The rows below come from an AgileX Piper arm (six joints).
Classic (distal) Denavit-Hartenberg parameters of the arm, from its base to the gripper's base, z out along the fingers. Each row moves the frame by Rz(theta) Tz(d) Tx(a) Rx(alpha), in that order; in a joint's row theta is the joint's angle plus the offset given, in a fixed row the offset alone. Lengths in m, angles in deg.
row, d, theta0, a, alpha
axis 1, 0.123, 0, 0, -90
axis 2, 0, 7.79, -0.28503, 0
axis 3, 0, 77.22, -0.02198, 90
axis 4, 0.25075, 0, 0, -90
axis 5, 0, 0, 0, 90
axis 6, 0.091, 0, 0, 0
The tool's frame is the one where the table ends.
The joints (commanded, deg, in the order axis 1, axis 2, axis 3, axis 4, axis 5, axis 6), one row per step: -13.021, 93.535, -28.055, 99.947, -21.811, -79.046; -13.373, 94.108, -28.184, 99.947, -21.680, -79.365; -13.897, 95.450, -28.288, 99.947, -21.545, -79.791; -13.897, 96.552, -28.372, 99.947, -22.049, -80.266; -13.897, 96.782, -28.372, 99.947, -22.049, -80.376; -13.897, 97.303, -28.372, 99.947, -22.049, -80.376; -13.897, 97.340, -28.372, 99.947, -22.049, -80.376; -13.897, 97.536, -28.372, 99.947, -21.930, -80.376; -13.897, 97.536, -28.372, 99.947, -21.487, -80.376; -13.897, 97.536, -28.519, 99.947, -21.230, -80.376; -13.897, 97.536, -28.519, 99.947, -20.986, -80.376; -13.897, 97.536, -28.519, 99.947, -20.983, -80.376; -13.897, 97.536, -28.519, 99.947, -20.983, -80.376; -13.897, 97.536, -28.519, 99.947, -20.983, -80.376; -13.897, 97.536, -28.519, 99.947, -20.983, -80.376
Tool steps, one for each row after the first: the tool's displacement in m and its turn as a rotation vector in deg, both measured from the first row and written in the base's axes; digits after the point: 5 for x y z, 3 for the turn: 0.00015, -0.00133, -0.00200, 0.109, 0.527, -0.020; -0.00024, -0.00325, -0.00727, 0.385, 1.869, -0.120; -0.00050, -0.00394, -0.01136, 0.089, 3.258, 0.049; -0.00056, -0.00393, -0.01231, 0.114, 3.531, 0.143; -0.00071, -0.00389, -0.01445, 0.239, 4.036, 0.147; -0.00073, -0.00388, -0.01461, 0.248, 4.072, 0.147; -0.00069, -0.00371, -0.01546, 0.391, 4.217, 0.203; -0.00033, -0.00314, -0.01565, 0.746, 4.049, 0.407; 0.00061, -0.00299, -0.01534, 0.917, 3.808, 0.525; 0.00081, -0.00267, -0.01544, 1.112, 3.715, 0.638; 0.00082, -0.00267, -0.01544, 1.115, 3.714, 0.639; 0.00082, -0.00267, -0.01544, 1.115, 3.714, 0.639; 0.00082, -0.00267, -0.01544, 1.115, 3.714, 0.639; 0.00082, -0.00267, -0.01544, 1.115, 3.714, 0.639
